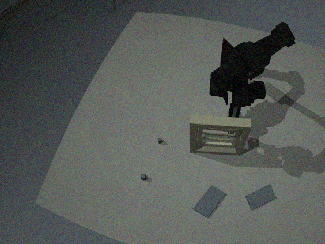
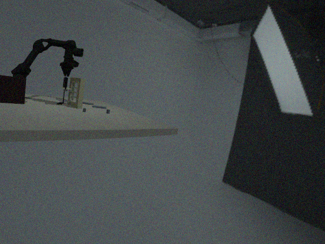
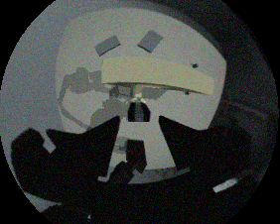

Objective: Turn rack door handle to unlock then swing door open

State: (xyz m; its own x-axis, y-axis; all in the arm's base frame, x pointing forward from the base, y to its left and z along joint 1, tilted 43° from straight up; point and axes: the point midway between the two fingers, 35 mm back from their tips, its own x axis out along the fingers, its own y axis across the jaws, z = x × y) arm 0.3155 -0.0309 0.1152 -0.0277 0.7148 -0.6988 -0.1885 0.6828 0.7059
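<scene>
Now: the dark upright handle 10 mm behind my gripper tip and 90 mm below it.
</scene>
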